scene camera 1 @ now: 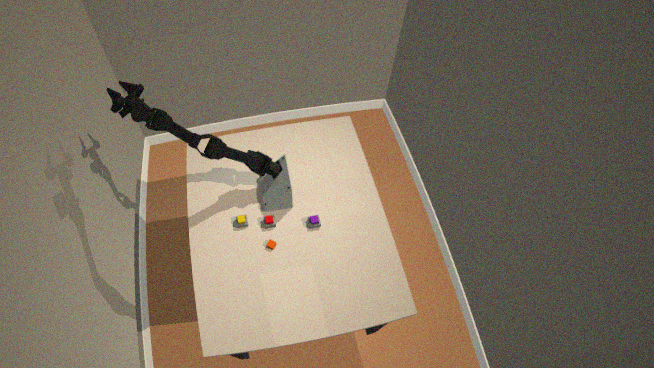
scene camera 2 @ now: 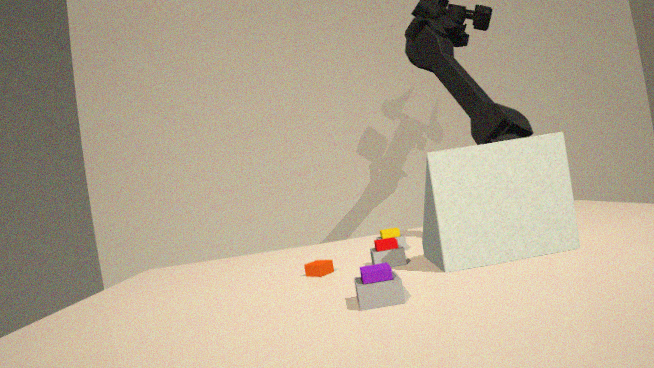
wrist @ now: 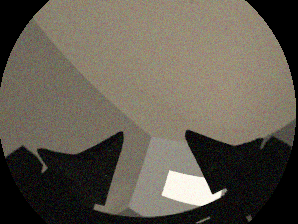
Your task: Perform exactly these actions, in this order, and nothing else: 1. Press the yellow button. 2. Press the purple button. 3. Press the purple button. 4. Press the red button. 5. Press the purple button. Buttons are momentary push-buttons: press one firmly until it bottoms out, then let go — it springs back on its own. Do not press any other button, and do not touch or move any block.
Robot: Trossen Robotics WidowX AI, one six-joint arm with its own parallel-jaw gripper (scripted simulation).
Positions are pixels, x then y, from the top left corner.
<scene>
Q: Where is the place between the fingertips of the gripper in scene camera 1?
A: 113, 85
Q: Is the gripper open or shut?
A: Open.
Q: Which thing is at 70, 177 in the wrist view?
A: The gripper.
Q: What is the gripper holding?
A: Nothing.
</scene>
